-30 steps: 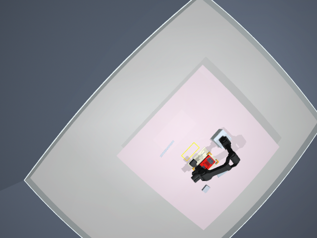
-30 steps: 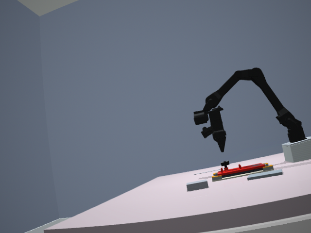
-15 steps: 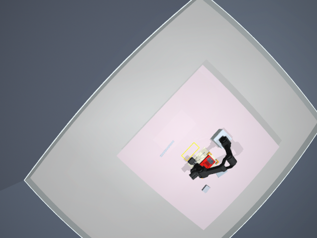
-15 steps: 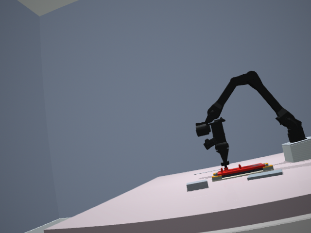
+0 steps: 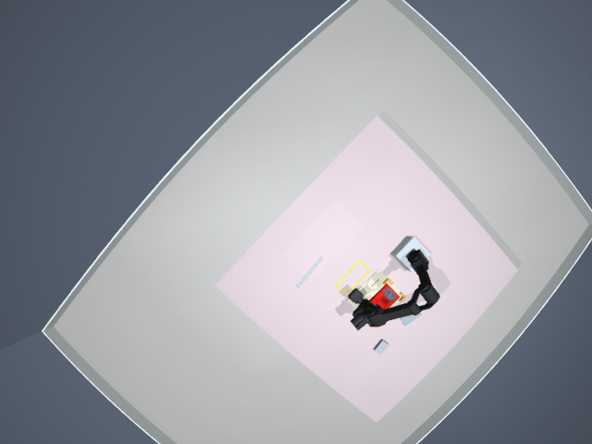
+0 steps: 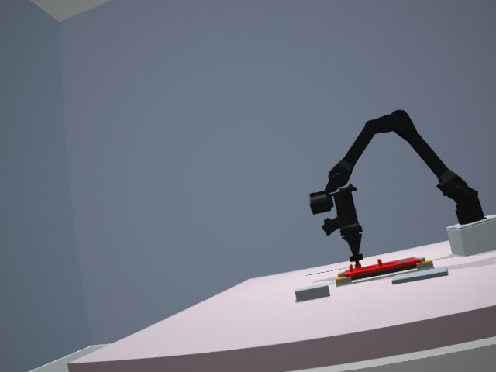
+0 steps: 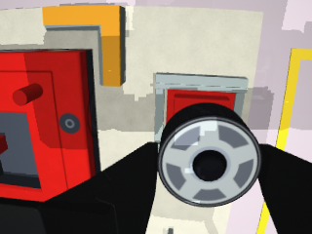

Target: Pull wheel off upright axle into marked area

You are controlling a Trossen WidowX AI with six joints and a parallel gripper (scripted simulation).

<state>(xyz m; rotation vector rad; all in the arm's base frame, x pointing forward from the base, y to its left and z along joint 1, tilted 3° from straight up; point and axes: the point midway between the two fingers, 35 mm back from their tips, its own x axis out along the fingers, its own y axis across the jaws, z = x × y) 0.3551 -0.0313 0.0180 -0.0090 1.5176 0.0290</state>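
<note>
Now: the upright axle 10 mm below my gripper tip. From my gripper tip the other things lie so: thin grey strip (90 mm ahead, 290 mm to the right, 50 mm below); wheel (right at my gripper tip).
</note>
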